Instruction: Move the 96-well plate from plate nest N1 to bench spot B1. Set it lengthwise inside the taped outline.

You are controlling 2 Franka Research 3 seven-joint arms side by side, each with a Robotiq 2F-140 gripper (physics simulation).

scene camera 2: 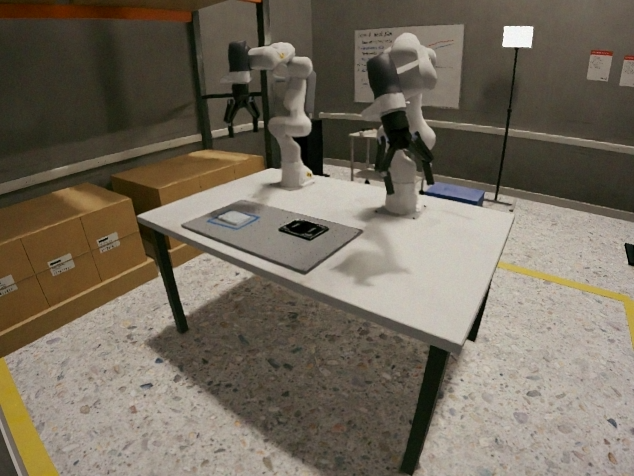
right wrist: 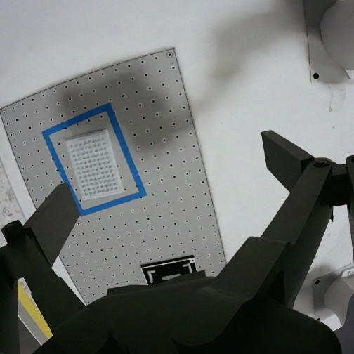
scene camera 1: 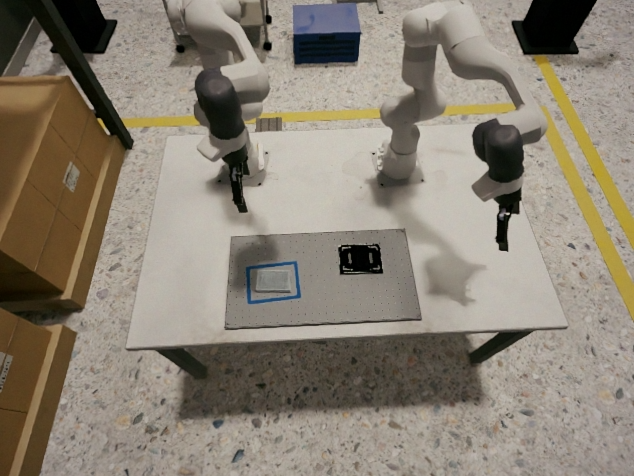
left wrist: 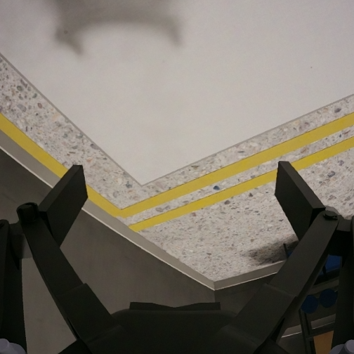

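Note:
The clear 96-well plate point(scene camera 1: 273, 281) point(scene camera 2: 235, 218) point(right wrist: 94, 164) lies flat inside the blue taped outline point(scene camera 1: 248, 284) point(scene camera 2: 255, 220) point(right wrist: 129, 148), its long side along the outline's long side, with grey board showing all around it. The black plate nest point(scene camera 1: 360, 258) point(scene camera 2: 303, 229) point(right wrist: 169, 270) is empty; part of it shows in the right wrist view. My right gripper point(scene camera 1: 242, 209) point(scene camera 2: 243, 134) point(right wrist: 165, 174) is open and empty, high above the table and away from the plate. My left gripper point(scene camera 1: 502, 247) point(scene camera 2: 411, 187) point(left wrist: 179, 179) is open and empty, high over the table's right part.
The grey perforated board point(scene camera 1: 327, 302) point(scene camera 2: 266, 252) point(right wrist: 165, 220) bears the outline and the nest. It lies on the white table point(scene camera 1: 179, 286) point(scene camera 2: 409, 286) near the front edge. Cardboard boxes point(scene camera 1: 46, 169) point(scene camera 2: 66, 245) stand left of the table. A blue case point(scene camera 1: 326, 33) stands behind it.

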